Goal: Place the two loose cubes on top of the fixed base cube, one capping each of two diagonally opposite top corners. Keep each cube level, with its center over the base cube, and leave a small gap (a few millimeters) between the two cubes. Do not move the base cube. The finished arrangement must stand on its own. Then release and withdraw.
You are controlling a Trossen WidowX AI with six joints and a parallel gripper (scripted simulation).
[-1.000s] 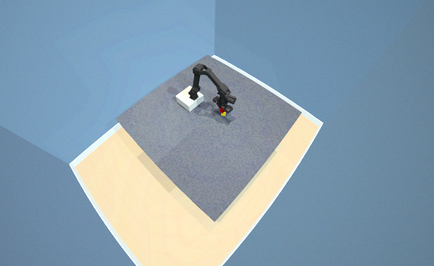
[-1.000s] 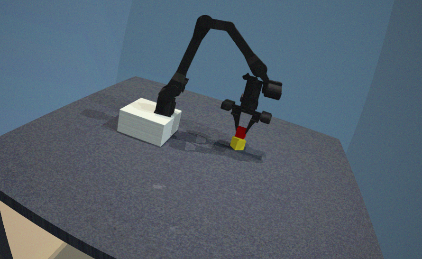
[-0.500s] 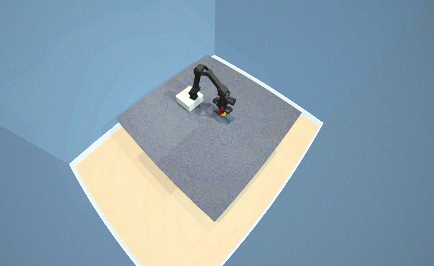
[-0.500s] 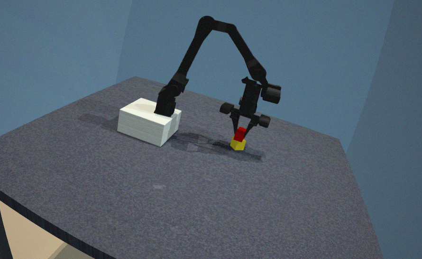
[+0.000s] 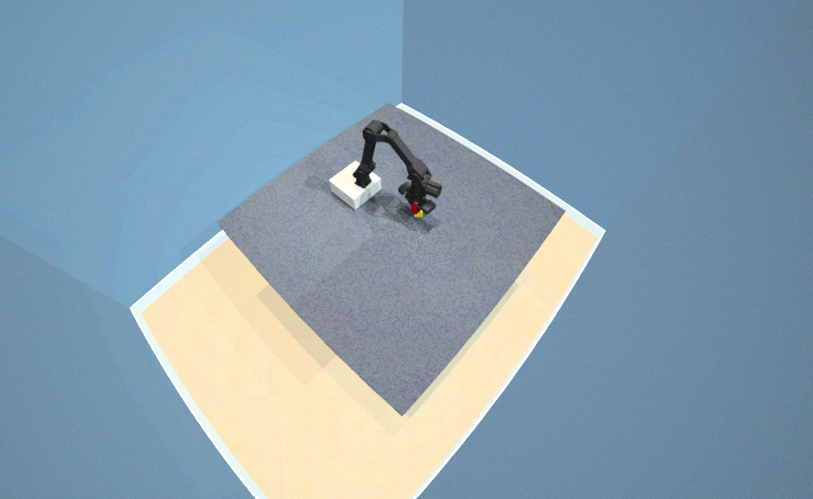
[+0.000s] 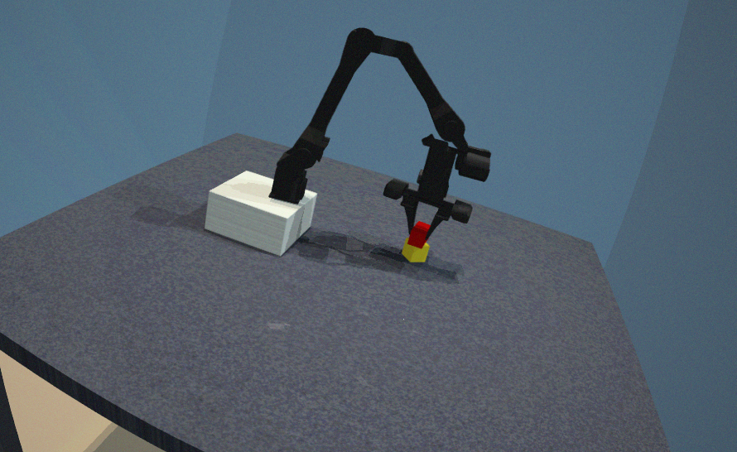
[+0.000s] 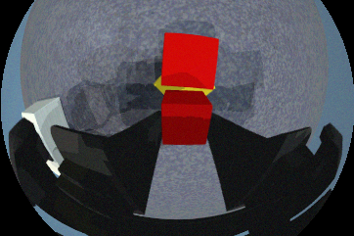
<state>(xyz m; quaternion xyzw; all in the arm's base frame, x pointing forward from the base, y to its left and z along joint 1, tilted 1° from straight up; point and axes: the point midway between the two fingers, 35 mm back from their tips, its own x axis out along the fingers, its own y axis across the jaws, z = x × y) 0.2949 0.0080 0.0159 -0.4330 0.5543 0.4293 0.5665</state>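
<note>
Right now the red cube is 1 cm ahead of my gripper tip and 4 cm to the left of it.
</note>
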